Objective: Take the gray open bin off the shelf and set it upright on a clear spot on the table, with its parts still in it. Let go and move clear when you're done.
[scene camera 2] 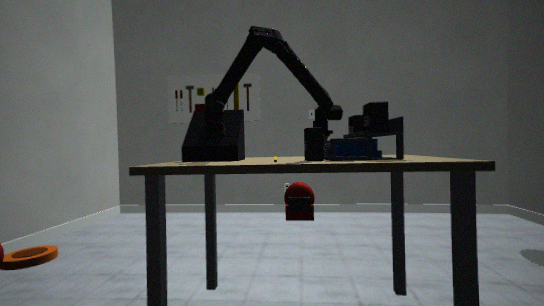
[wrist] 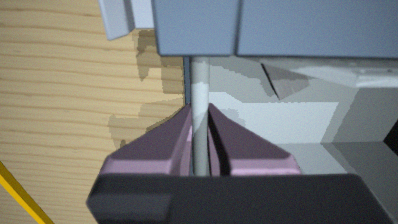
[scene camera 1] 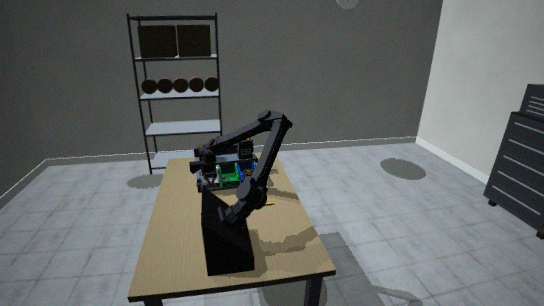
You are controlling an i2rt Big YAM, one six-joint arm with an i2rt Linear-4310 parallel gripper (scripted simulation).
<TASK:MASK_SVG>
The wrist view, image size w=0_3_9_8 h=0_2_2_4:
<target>my gripper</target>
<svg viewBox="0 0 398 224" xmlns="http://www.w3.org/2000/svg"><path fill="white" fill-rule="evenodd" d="M86 200L86 206L98 224L394 224L359 175L351 173L303 175L292 154L229 119L212 103L209 103L207 121L210 176L190 176L192 109L191 103L187 103L168 121L109 154Z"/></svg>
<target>gray open bin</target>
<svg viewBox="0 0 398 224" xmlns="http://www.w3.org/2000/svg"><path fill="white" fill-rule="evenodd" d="M189 57L193 176L210 176L207 121L209 103L212 103L229 119L293 154L303 175L346 173L359 175L382 208L387 212L392 222L398 224L398 60L236 57L234 53L230 57ZM260 63L305 74L308 77L310 86L279 100Z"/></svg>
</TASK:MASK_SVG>
